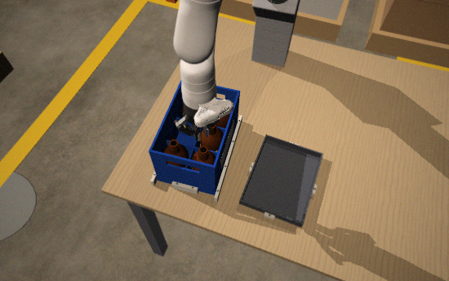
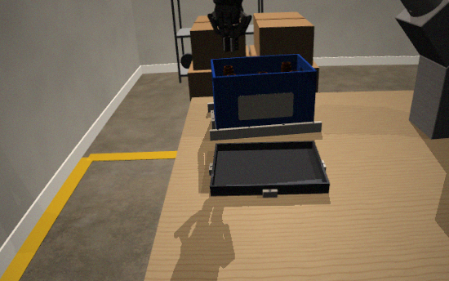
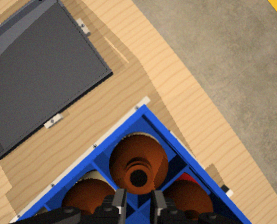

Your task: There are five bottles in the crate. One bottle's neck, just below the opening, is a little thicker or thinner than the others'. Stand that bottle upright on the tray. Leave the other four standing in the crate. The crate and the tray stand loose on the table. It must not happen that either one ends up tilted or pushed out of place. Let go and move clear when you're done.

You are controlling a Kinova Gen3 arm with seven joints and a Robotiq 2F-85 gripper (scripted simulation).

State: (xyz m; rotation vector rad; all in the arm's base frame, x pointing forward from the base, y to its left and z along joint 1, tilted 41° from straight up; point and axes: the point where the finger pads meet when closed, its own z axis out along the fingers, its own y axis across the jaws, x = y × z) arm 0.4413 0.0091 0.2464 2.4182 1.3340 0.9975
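My gripper is now 70 mm past the blue crate, 70 mm to the left of it and 160 mm above it. The rest, counted from my hand: dark grey tray 120 mm behind, 210 mm to the left, 230 mm below.
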